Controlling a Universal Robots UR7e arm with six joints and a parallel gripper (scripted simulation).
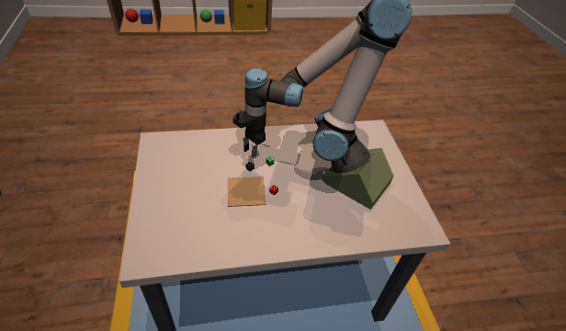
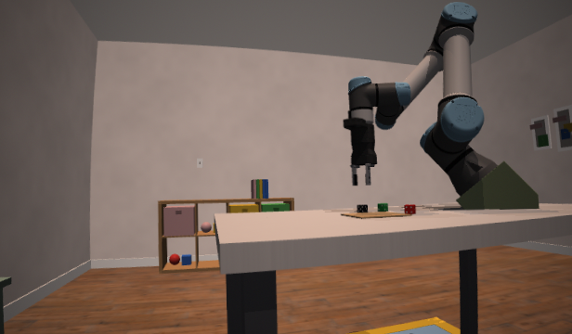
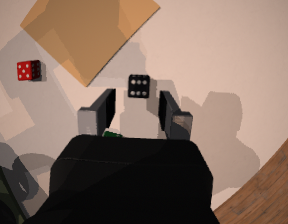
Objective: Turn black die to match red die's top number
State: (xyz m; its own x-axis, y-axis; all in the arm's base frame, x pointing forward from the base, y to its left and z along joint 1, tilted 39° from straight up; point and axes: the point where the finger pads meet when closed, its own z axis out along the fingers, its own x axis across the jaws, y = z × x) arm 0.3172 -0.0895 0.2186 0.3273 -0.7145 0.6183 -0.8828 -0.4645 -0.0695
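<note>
Right now my hand is 90 mm above the black die. Round my hand: red die (150 mm to the left, 90 mm below, 30 mm behind); green die (90 mm below, 90 mm behind, 10 mm to the left); tan mat (110 mm to the left, 100 mm below, 60 mm ahead).
</note>
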